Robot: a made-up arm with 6 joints. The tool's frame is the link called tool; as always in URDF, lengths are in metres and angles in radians. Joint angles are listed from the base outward. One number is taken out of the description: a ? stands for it. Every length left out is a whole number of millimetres.
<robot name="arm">
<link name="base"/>
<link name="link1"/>
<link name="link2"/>
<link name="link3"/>
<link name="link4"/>
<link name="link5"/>
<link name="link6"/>
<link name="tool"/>
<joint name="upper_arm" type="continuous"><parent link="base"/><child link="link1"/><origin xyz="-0.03 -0.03 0.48" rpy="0 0 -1.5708"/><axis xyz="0 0 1"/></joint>
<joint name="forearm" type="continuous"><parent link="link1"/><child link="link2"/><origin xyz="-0.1 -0.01 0" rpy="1.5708 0 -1.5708"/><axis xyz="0 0 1"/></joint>
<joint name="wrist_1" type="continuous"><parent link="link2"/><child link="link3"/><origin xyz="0.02 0.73 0" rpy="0 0 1.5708"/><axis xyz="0 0 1"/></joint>
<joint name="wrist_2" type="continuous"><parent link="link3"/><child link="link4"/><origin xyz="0.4 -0.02 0" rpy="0 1.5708 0"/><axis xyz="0 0 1"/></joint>
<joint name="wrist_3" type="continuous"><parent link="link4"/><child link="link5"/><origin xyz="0.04 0.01 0" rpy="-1.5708 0 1.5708"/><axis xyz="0 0 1"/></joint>
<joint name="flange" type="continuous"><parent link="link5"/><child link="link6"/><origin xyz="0.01 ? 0" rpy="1.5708 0 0"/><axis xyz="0 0 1"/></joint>
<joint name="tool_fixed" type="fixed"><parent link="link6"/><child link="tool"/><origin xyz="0.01 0.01 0" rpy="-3.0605 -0.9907 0.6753"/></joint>
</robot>
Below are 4 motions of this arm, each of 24 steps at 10 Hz.
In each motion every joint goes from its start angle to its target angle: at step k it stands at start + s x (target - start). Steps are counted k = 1, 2, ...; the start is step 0. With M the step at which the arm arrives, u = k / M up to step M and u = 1 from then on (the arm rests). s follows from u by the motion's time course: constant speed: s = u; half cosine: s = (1 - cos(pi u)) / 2; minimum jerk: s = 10 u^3 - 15 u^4 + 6 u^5.
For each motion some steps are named. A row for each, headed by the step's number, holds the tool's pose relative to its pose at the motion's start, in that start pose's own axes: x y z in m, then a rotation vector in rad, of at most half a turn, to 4 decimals.
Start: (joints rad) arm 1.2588 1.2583 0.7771 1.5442 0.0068 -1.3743
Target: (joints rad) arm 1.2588 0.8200 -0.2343 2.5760 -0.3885 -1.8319
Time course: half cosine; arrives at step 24
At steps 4, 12, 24:
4: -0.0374 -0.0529 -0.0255 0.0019 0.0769 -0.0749
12: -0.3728 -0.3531 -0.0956 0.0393 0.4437 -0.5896
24: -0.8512 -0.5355 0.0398 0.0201 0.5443 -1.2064

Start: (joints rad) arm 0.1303 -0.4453 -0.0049 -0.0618 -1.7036 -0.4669
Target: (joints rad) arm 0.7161 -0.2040 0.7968 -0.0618 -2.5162 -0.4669
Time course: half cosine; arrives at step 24
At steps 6, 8, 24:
6: -0.0812 0.0439 0.0296 0.0131 -0.0121 0.0882
8: -0.1413 0.0651 0.0468 0.0242 -0.0198 0.1511
24: -0.5359 -0.0087 0.0723 0.1439 -0.0505 0.6152

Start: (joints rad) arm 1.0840 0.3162 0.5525 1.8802 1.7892 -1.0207
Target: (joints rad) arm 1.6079 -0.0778 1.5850 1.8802 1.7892 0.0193
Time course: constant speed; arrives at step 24
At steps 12, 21, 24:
12: 0.1713 -0.0675 0.0296 0.5860 -0.1548 -0.6463
21: 0.2888 -0.1365 0.1081 1.0694 -0.3807 -1.0616
24: 0.3233 -0.1614 0.1450 1.2410 -0.4736 -1.1798

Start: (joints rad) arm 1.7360 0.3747 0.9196 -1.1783 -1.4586 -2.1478
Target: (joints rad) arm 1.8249 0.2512 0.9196 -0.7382 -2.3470 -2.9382
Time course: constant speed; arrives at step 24
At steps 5, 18, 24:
5: 0.0205 0.0531 0.0091 -0.0316 -0.0715 0.2830
18: 0.0337 0.1839 0.0424 -0.1893 -0.4149 0.9911
24: 0.0225 0.2343 0.0569 -0.2900 -0.6473 1.2874

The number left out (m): -0.13
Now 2 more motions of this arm.
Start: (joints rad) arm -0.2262 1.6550 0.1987 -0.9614 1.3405 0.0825
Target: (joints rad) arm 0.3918 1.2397 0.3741 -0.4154 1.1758 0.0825
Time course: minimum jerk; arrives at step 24
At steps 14, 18, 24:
14: -0.3741 -0.0417 0.3602 -0.3848 0.1143 -0.4339
18: -0.4799 -0.0118 0.5267 -0.5549 0.1288 -0.5834
24: -0.5181 0.0094 0.6000 -0.6312 0.1296 -0.6442

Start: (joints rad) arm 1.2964 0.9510 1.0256 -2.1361 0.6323 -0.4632
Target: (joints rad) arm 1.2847 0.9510 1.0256 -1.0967 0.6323 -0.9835
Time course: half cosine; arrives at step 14
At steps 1, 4, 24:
1: 0.0007 -0.0012 0.0006 -0.0008 -0.0024 -0.0084
4: 0.0093 -0.0189 0.0080 -0.0127 -0.0311 -0.1270
24: 0.0081 -0.1082 0.0273 -0.0471 -0.0379 -0.6874

